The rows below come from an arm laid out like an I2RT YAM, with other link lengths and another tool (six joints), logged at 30 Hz.
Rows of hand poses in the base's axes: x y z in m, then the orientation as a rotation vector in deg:
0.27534 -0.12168 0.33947 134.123 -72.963 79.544
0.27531 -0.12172 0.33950 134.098 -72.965 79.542
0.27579 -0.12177 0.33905 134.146 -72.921 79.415
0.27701 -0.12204 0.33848 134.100 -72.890 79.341
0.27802 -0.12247 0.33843 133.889 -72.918 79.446
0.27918 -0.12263 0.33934 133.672 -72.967 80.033
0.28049 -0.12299 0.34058 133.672 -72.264 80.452
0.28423 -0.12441 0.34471 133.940 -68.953 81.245
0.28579 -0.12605 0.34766 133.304 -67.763 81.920
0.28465 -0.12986 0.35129 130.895 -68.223 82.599
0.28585 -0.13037 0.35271 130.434 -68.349 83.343
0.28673 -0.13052 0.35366 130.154 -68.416 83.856
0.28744 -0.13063 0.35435 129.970 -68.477 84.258
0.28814 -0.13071 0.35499 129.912 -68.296 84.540
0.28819 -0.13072 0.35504 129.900 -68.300 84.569
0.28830 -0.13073 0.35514 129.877 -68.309 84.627
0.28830 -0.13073 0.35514 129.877 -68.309 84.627
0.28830 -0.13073 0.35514 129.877 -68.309 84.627
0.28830 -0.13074 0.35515 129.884 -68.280 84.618
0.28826 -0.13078 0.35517 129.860 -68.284 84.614
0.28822 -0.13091 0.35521 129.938 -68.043 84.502
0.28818 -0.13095 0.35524 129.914 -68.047 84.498
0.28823 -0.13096 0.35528 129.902 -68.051 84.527
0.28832 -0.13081 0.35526 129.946 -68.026 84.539
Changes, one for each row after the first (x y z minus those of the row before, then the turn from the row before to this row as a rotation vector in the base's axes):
-0.00003 -0.00004 0.00003 -0.015 0.001 -0.017
0.00048 -0.00005 -0.00045 -0.005 0.098 0.013
0.00122 -0.00027 -0.00057 -0.053 0.059 -0.037
0.00101 -0.00043 -0.00005 -0.108 -0.078 -0.115
0.00116 -0.00016 0.00091 -0.068 -0.422 -0.004
0.00131 -0.00036 0.00124 -0.410 -0.142 0.337
0.00374 -0.00142 0.00413 -1.819 0.141 1.478
0.00156 -0.00164 0.00295 -1.075 -0.244 0.192
-0.00114 -0.00381 0.00363 -1.172 -0.650 -1.465
0.00120 -0.00051 0.00142 -0.146 -0.568 -0.116
0.00088 -0.00015 0.00095 -0.088 -0.387 -0.048
0.00071 -0.00011 0.00069 -0.041 -0.304 -0.018
0.00070 -0.00008 0.00064 -0.124 -0.162 0.106
0.00005 -0.00001 0.00005 -0.002 -0.022 0.000
0.00011 -0.00001 0.00010 -0.003 -0.044 0.000
0.00000 0.00000 0.00000 0.000 0.000 0.000
0.00000 0.00000 0.00000 0.000 0.000 0.000
0.00000 -0.00001 0.00001 -0.015 0.013 0.011
-0.00004 -0.00004 0.00002 -0.013 0.001 -0.018
-0.00004 -0.00013 0.00004 -0.113 0.134 0.095
-0.00004 -0.00004 0.00003 -0.013 0.001 -0.018
0.00005 -0.00001 0.00004 -0.002 -0.022 0.000
0.00009 0.00015 -0.00002 0.013 -0.001 0.039

